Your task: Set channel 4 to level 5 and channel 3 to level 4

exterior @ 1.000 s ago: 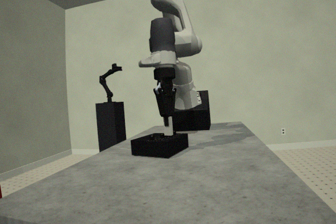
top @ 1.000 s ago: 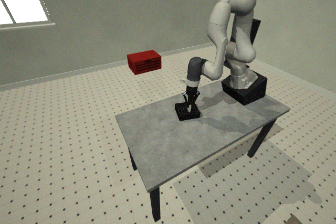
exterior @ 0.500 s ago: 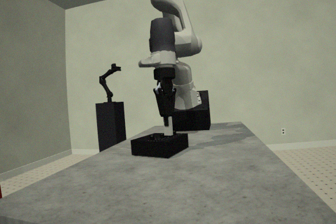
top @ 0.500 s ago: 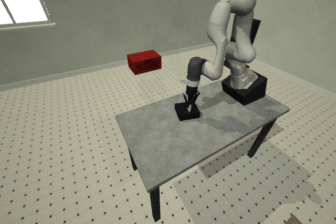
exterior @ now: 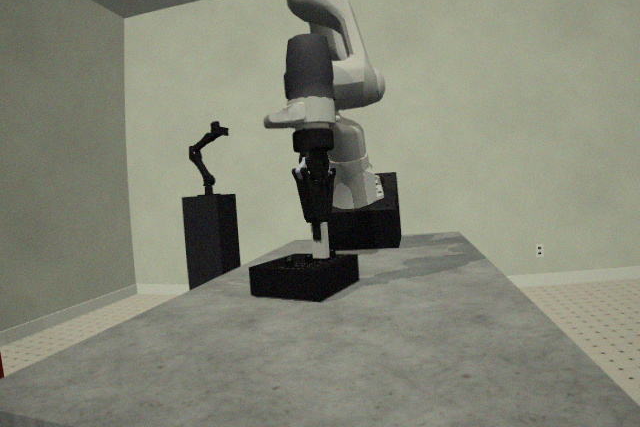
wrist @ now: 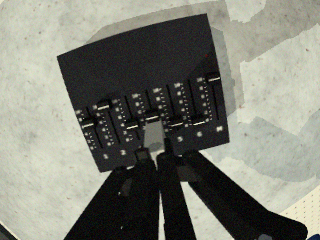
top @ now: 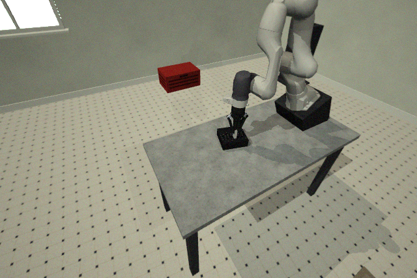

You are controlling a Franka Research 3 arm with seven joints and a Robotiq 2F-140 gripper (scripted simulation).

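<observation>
Now: hand 30 mm above the fader cap and 20 mm to the left of it. The rest, counted from my hand: fader 30 mm below, 20 mm to the right, 20 mm ahead.
</observation>
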